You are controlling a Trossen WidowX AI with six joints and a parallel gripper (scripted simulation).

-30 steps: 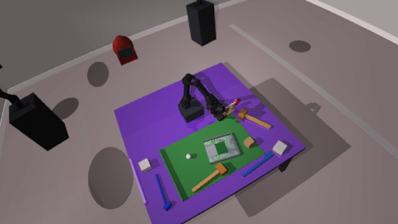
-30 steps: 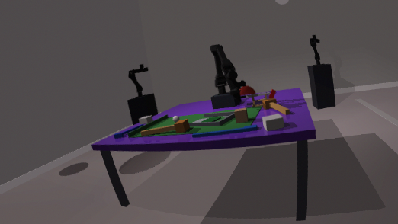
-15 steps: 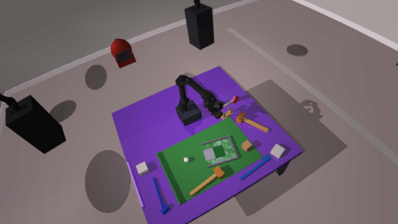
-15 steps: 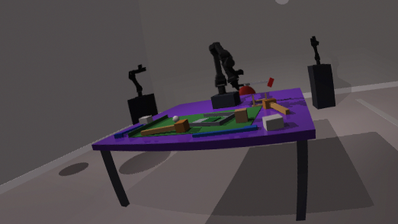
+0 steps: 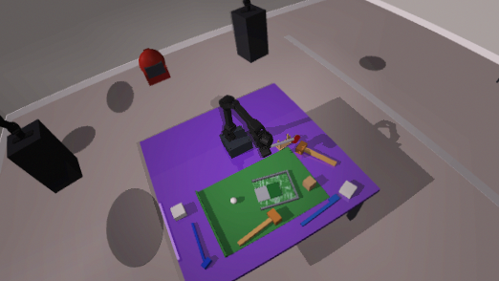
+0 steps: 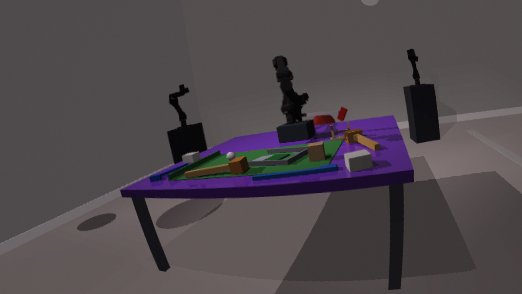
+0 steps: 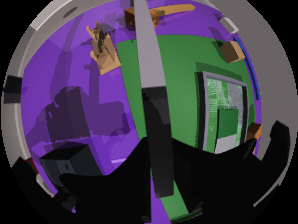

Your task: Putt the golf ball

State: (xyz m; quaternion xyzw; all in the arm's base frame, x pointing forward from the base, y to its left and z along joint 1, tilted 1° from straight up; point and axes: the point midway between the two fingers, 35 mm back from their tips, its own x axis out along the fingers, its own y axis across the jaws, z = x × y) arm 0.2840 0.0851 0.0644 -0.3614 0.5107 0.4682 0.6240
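My gripper tip is now 3 cm short of the putter, 11 cm to the right of it and 2 cm below it. Round my gripper tip: wooden stand (3 cm behind, 20 cm to the left, 9 cm below); then wooden block (34 cm ahead, 9 cm to the left, 9 cm below); then golf ball (11 cm ahead, 35 cm to the right, 10 cm below).
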